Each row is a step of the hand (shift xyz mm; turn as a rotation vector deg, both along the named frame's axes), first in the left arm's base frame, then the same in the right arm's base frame.
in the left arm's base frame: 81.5 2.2 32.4 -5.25 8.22 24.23
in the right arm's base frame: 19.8 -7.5 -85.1 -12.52 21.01 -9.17
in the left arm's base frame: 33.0 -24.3 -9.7 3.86 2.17 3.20
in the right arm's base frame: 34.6 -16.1 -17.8 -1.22 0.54 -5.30
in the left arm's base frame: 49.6 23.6 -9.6 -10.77 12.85 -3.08
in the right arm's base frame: -5.1 -35.8 -42.5 -15.11 -1.45 7.76
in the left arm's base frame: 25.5 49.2 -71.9 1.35 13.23 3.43
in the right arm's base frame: -28.7 -86.1 2.6 -12.43 -1.12 -5.73
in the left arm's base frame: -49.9 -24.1 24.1 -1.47 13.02 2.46
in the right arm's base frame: 3.6 48.6 35.8 -13.01 -0.69 -2.83
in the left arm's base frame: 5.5 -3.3 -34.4 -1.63 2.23 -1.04
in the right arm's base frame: 9.3 -31.2 12.8 -2.48 -0.79 1.39
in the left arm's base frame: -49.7 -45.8 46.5 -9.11 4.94 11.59
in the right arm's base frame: 21.1 73.6 29.5 -9.05 12.61 0.97
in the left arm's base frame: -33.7 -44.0 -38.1 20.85 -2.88 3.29
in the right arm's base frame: 35.4 -6.8 56.7 8.95 -5.32 -18.59
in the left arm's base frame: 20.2 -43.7 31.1 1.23 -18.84 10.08
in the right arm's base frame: 43.5 29.8 -22.6 16.78 13.17 -1.78
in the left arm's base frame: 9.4 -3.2 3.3 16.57 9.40 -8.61
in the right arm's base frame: 5.6 -0.3 -8.8 -2.41 -17.02 -11.89
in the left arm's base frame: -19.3 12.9 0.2 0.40 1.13 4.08
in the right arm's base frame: -18.3 5.0 13.4 -1.46 3.05 -2.57
